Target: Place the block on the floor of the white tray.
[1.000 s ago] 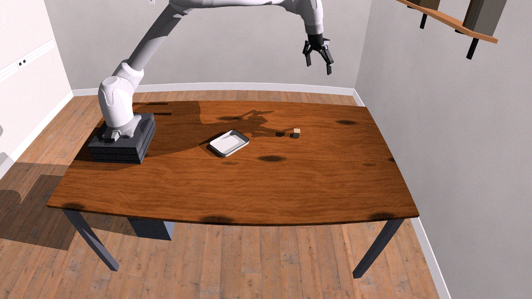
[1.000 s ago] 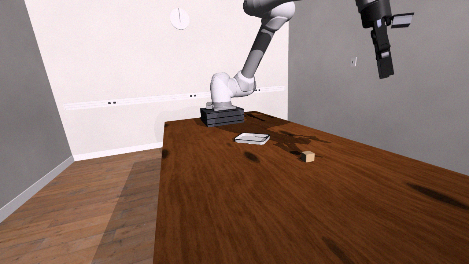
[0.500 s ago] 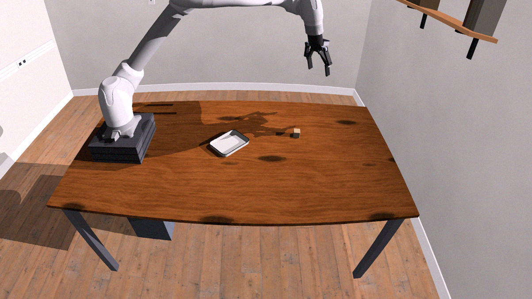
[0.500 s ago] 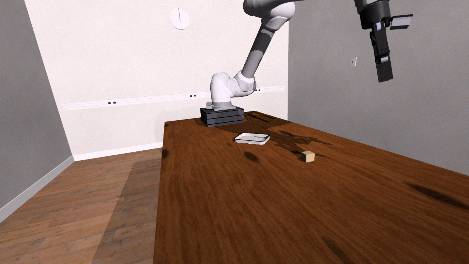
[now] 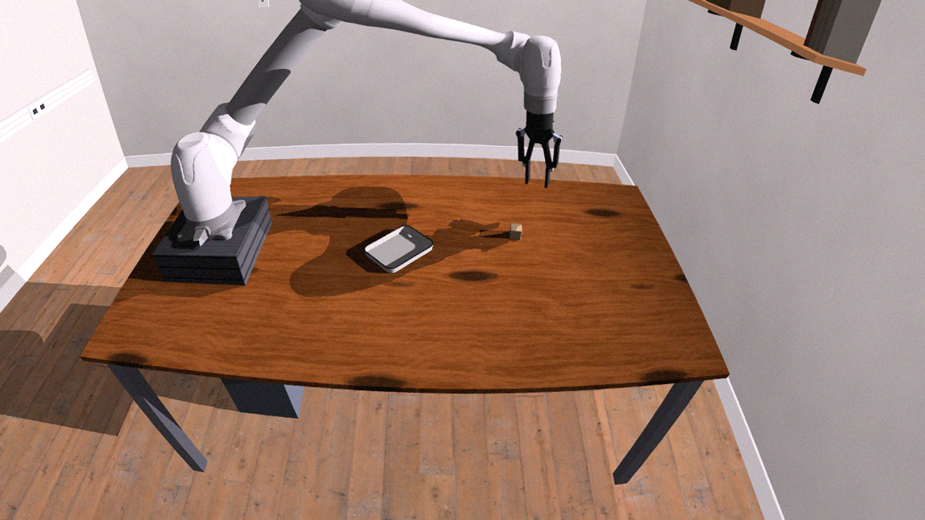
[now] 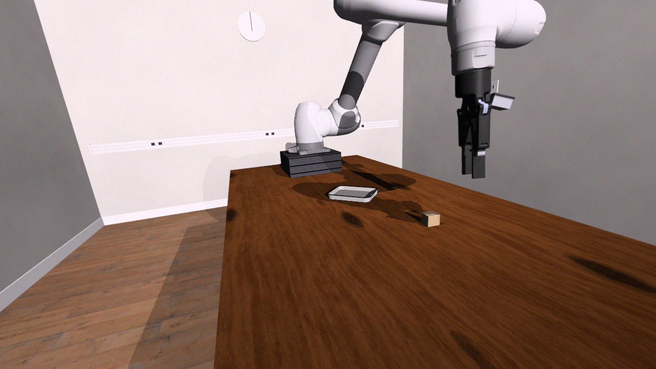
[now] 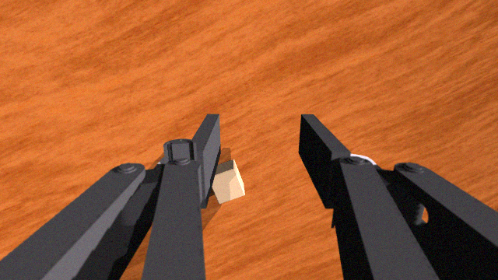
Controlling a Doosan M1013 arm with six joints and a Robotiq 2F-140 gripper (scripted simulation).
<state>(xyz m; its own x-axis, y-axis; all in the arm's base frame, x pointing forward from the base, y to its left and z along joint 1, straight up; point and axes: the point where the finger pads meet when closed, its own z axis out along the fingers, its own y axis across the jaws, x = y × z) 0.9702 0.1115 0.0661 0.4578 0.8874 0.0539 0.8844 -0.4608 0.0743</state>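
My gripper is now 6 cm past the tan block, 7 cm to the left of it and 16 cm above it. Round my hand: white tray 40 cm behind, 14 cm to the right, 16 cm below.
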